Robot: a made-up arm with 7 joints. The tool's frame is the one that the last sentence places.
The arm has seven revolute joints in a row. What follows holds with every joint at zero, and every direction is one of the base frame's.
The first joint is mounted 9 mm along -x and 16 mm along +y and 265 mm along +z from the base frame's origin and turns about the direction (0.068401, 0.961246, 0.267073), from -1.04 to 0.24 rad.
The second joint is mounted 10 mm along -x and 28 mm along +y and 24 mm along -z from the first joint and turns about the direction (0.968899, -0.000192, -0.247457), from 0.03 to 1.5 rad.
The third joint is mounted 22 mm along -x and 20 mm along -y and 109 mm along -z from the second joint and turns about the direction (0.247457, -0.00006, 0.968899), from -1.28 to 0.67 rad.
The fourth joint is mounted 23 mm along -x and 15 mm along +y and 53 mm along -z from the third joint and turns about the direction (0.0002, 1, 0.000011), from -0.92 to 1.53 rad.
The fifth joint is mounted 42 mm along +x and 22 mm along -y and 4 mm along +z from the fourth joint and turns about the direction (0.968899, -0.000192, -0.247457), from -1.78 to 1.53 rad.
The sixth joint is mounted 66 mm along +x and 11 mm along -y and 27 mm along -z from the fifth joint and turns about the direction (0.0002, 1, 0.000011), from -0.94 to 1.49 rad.
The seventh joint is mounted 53 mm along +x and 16 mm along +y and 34 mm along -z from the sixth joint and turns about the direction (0.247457, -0.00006, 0.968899), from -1.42 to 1.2 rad.
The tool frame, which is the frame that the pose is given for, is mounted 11 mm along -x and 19 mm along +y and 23 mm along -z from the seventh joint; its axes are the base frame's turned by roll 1.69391, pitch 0.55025 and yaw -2.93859 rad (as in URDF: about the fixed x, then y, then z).
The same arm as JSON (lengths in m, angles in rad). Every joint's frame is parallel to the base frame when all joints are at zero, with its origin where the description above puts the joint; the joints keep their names.
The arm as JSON. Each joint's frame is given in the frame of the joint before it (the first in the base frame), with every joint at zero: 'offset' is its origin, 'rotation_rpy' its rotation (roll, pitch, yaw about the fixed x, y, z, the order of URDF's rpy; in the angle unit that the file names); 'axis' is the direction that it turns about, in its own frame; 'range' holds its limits. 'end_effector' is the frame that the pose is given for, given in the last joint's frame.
{"length_unit": "m", "angle_unit": "rad", "chain": [
  {"id": "joint 1", "offset": [-0.009, 0.016, 0.265], "rotation_rpy": [0.0, 0.0, 0.0], "axis": [0.068403, 0.961235, 0.26711], "range": [-1.04, 0.24]},
  {"id": "joint 2", "offset": [-0.01, 0.028, -0.024], "rotation_rpy": [0.0, 0.0, 0.0], "axis": [0.968889, -0.0002, -0.247497], "range": [0.03, 1.5]},
  {"id": "joint 3", "offset": [-0.022, -0.02, -0.109], "rotation_rpy": [0.0, 0.0, 0.0], "axis": [0.247497, -0.0001, 0.968889], "range": [-1.28, 0.67]},
  {"id": "joint 4", "offset": [-0.023, 0.015, -0.053], "rotation_rpy": [0.0, 0.0, 0.0], "axis": [0.0002, 1.0, 0.0], "range": [-0.92, 1.53]},
  {"id": "joint 5", "offset": [0.042, -0.022, 0.004], "rotation_rpy": [0.0, 0.0, 0.0], "axis": [0.968889, -0.0002, -0.247497], "range": [-1.78, 1.53]},
  {"id": "joint 6", "offset": [0.066, -0.011, -0.027], "rotation_rpy": [0.0, 0.0, 0.0], "axis": [0.0002, 1.0, 0.0], "range": [-0.94, 1.49]},
  {"id": "joint 7", "offset": [0.053, 0.016, -0.034], "rotation_rpy": [0.0, 0.0, 0.0], "axis": [0.247497, -0.0001, 0.968889], "range": [-1.42, 1.2]}
], "end_effector": {"offset": [-0.011, 0.019, -0.023], "rotation_rpy": [1.6939, 0.5503, -2.9386]}}

